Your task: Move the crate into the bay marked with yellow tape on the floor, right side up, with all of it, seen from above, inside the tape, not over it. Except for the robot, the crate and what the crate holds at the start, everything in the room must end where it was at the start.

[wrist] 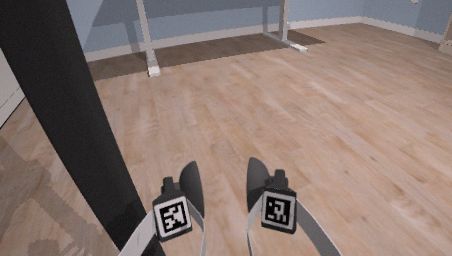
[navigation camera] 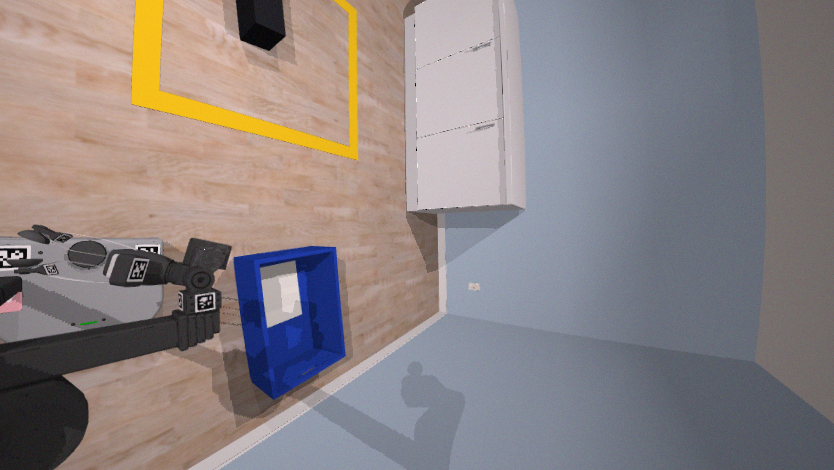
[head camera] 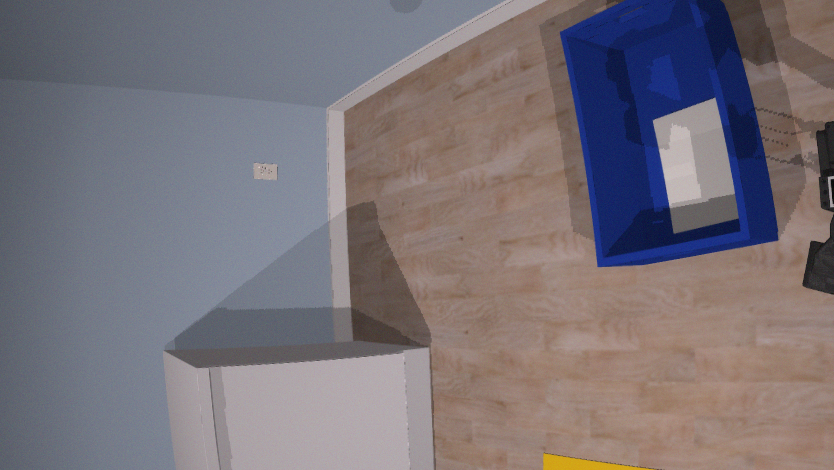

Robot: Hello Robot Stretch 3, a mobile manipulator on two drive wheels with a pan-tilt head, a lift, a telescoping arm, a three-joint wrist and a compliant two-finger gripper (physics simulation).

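Frame: origin at the robot's base, x right, y down, z ahead, level; centimetres.
Seen in the pictures: gripper, between the fingertips: (wrist: 224,178) (navigation camera: 15,246); robot's base, origin of its link: (navigation camera: 88,252).
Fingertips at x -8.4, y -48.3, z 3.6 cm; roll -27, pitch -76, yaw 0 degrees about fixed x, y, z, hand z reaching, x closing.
Note:
Offsets run from my fingertips to a thing's middle. "spot": to the spot under its first point.
A blue open-topped crate {dx +74.8, dy +37.2, dz -34.7 cm} (head camera: 759,204) (navigation camera: 248,326) stands upright on the floor, near the skirting board and outside the tape. A white box {dx +72.0, dy +46.1, dz -26.3 cm} (head camera: 700,169) (navigation camera: 283,294) lies inside it. The yellow tape (head camera: 564,464) (navigation camera: 250,125) shows at the top of the navigation view, and a piece at the bottom of the head view. My gripper (wrist: 224,178) is open with bare floor between its fingertips. In the navigation view it is folded back over my base, and my wrist is beside the crate's near long side, a small gap apart.
A black block {spot: dx +50.6, dy +32.2, dz +93.8 cm} (navigation camera: 259,23) stands inside the taped bay. A white cabinet (head camera: 315,408) (navigation camera: 458,87) stands against the wall beyond the bay. A wall socket (head camera: 265,171) (navigation camera: 473,286) is near the corner. White desk legs {spot: dx -185.5, dy +24.9, dz -11.6 cm} (wrist: 145,35) show in the wrist view.

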